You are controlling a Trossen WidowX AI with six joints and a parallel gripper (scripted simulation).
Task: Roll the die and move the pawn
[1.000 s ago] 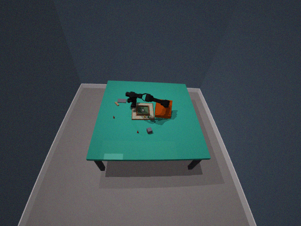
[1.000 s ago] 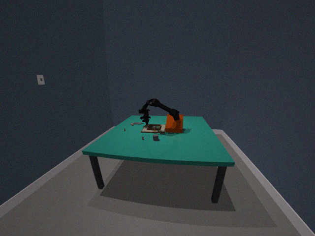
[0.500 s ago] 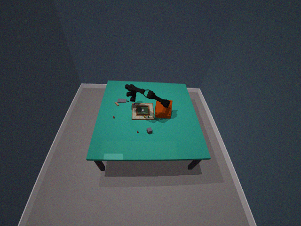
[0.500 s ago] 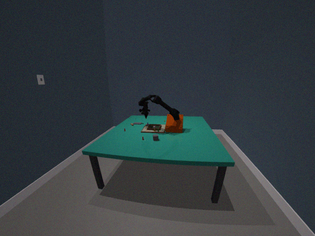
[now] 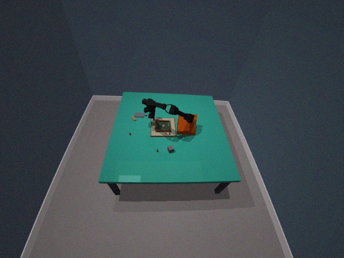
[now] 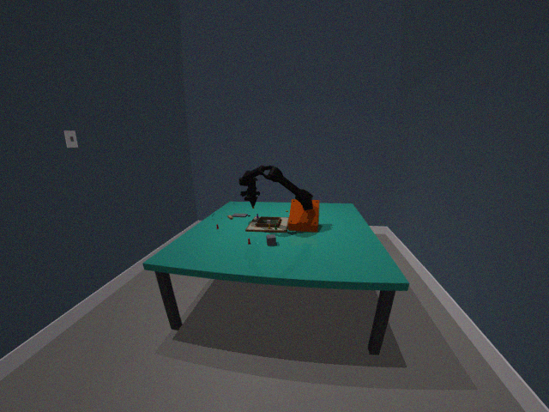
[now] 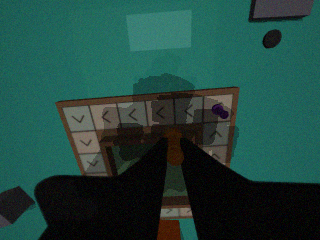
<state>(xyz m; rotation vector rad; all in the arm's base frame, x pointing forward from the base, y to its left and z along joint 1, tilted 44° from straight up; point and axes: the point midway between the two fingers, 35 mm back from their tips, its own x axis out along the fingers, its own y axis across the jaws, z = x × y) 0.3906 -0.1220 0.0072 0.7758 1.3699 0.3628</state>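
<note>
The grey die is 120 mm behind my gripper tip, 100 mm below it and 60 mm to the left of it. The rest, counted from my gripper tip: dark green tray: 120 mm below, 120 mm behind, 50 mm to the left; orange pawn: 10 mm above; purple pawn: 100 mm below, 70 mm to the right, 20 mm behind.
</note>
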